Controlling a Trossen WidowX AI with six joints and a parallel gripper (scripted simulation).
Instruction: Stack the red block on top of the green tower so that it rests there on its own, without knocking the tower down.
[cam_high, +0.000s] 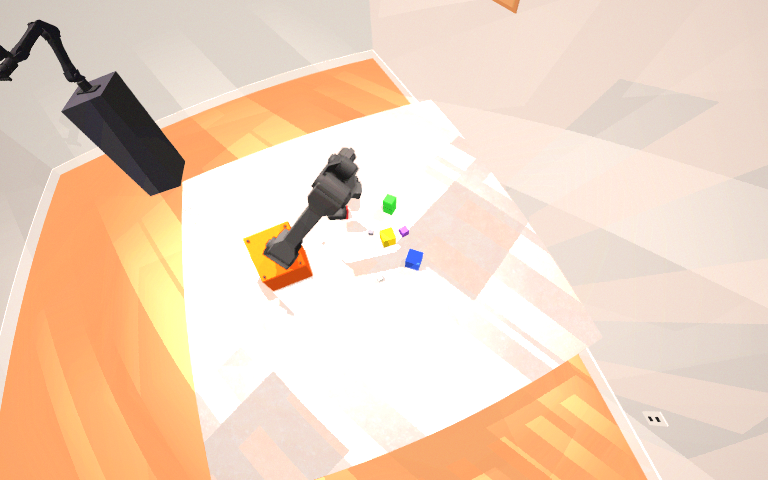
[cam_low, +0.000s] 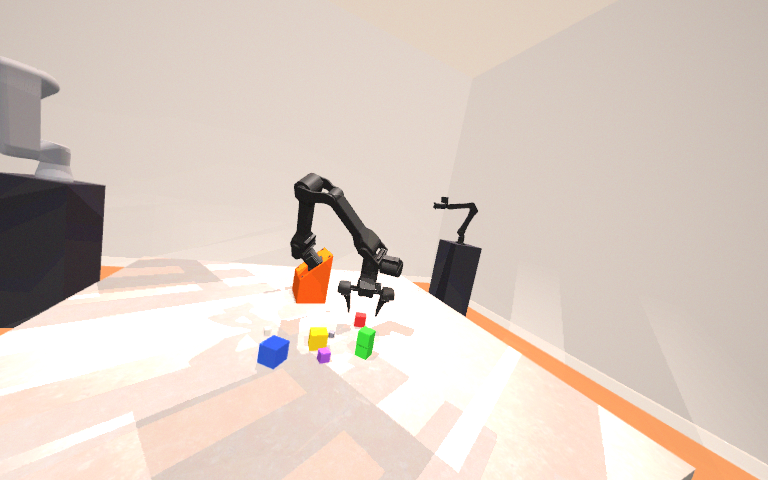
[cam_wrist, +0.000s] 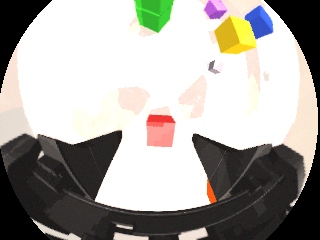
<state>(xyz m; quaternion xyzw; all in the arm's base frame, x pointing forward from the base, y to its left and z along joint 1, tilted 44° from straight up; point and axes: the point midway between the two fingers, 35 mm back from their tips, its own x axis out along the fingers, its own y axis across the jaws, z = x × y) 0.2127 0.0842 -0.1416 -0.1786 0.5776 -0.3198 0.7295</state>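
Now: gripper tip 20 mm above the red block. The rest, counted from my gripper tip: blue cube (180 mm ahead, 260 mm to the right, 20 mm below); then small purple cube (190 mm ahead, 140 mm to the right, 30 mm below); then yellow cube (120 mm ahead, 150 mm to the right, 20 mm below).
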